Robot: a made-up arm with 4 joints.
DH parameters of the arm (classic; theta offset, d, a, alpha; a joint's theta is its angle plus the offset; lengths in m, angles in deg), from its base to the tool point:
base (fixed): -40.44 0 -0.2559 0
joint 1: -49.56 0.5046 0.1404 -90
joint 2: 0 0.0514 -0.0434 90
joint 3: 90 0.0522 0.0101 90
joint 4: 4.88 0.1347 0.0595 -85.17
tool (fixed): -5.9 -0.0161 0 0
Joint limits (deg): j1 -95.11..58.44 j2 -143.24..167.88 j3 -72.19..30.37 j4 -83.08..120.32
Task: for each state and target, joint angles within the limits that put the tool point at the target. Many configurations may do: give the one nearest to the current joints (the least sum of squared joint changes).
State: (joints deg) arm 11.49 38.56 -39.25 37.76
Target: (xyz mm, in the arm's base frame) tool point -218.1 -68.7 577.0
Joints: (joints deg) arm 2.33 12.59 -58.91 49.19
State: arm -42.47 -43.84 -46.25 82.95
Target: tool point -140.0 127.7 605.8
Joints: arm -0.90 -85.90 -11.69 79.77
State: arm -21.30 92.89 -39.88 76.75
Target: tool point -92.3 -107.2 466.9
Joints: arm -0.14 68.35 8.07 78.06
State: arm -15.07 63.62 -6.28 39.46
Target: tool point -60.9 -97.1 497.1
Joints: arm -0.61 57.80 15.90 59.07
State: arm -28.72 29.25 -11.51 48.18
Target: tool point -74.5 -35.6 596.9
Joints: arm -13.25 -17.08 22.88 36.95
